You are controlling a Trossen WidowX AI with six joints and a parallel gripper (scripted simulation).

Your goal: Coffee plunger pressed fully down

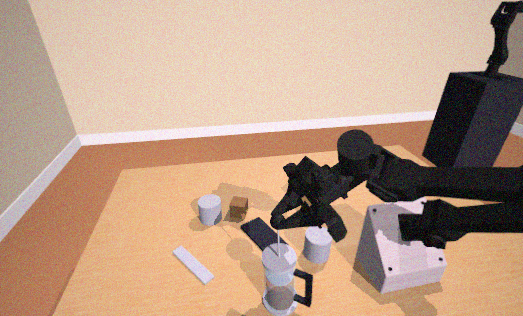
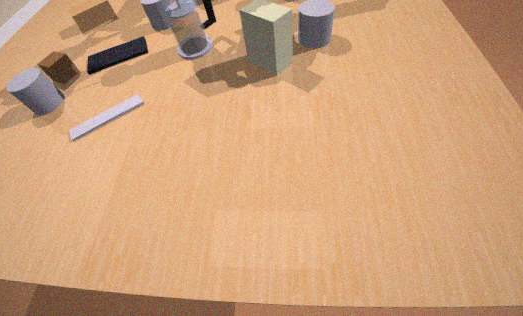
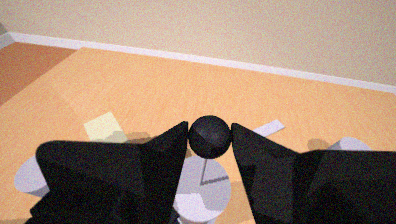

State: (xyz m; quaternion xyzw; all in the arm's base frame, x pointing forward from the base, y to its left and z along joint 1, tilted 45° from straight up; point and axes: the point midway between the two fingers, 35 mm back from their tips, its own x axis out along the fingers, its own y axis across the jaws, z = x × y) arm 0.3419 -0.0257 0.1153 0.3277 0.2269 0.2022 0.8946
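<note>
Right now my gripper tip is 12 cm above the glass coffee press, 3 cm past it and 1 cm to the right of it. The rest, counted from my gripper tip: white bar 24 cm below, 19 cm ahead, 13 cm to the right; then brown cube 32 cm to the right, 22 cm below, 6 cm ahead; then black slab 24 cm below, 21 cm to the right, 1 cm behind.
</note>
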